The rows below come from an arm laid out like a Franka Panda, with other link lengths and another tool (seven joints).
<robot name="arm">
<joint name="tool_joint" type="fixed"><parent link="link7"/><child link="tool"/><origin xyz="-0.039 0.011 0.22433" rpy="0 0.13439 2.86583"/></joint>
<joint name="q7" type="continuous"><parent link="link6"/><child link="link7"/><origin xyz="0 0.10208 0" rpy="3.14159 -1.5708 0"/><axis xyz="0 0 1"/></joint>
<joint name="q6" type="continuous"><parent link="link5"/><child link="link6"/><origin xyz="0 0 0" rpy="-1.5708 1.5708 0"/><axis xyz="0 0 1"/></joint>
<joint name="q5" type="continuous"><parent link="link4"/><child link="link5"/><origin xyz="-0.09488 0.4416 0" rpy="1.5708 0 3.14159"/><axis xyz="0 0 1"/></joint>
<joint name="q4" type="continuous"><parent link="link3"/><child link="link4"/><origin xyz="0.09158 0 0" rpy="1.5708 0 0"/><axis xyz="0 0 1"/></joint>
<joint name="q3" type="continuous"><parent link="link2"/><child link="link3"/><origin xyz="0 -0.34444 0" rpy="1.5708 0 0"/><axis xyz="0 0 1"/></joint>
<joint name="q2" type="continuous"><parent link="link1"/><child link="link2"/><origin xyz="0 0 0" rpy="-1.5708 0 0"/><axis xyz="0 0 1"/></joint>
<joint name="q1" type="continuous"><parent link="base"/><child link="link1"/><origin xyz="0 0 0.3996" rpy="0 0 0"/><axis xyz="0 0 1"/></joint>
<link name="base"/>
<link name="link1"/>
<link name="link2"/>
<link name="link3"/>
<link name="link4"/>
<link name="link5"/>
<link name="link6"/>
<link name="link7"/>
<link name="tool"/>
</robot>
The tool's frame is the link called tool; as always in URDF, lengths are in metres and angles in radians. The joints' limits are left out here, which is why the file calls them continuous.
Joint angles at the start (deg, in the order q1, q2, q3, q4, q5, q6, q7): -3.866, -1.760, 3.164, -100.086, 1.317, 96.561, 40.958
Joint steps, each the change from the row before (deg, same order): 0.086, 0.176, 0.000, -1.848, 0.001, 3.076, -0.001; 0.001, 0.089, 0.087, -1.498, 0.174, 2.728, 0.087; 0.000, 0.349, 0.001, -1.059, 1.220, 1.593, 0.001; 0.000, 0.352, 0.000, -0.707, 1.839, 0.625, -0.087; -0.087, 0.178, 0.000, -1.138, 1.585, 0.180, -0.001; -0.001, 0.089, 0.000, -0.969, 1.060, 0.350, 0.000; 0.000, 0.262, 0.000, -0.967, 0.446, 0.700, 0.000; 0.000, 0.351, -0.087, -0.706, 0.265, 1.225, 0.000; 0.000, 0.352, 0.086, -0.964, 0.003, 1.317, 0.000; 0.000, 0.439, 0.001, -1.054, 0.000, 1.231, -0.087; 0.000, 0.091, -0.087, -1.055, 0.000, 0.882, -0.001
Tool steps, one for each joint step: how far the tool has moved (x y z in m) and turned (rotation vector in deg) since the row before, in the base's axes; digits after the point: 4 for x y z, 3 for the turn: 0.0060, 0.0007, -0.0141, -0.013, -1.052, 0.019; 0.0053, 0.0013, -0.0102, 0.149, -1.140, -0.096; 0.0030, 0.0038, -0.0103, 1.196, -0.196, -0.323; 0.0006, 0.0058, -0.0083, 1.799, 0.412, -0.393; -0.0033, 0.0040, -0.0115, 1.548, 1.121, -0.515; -0.0024, 0.0032, -0.0089, 1.019, 0.699, -0.337; -0.0011, 0.0011, -0.0107, 0.419, 0.530, -0.220; 0.0021, -0.0007, -0.0083, 0.217, -0.160, -0.328; 0.0008, 0.0004, -0.0109, -0.038, 0.011, -0.086; -0.0002, -0.0005, -0.0129, -0.030, 0.262, -0.071; -0.0019, -0.0014, -0.0096, -0.039, 0.273, -0.198
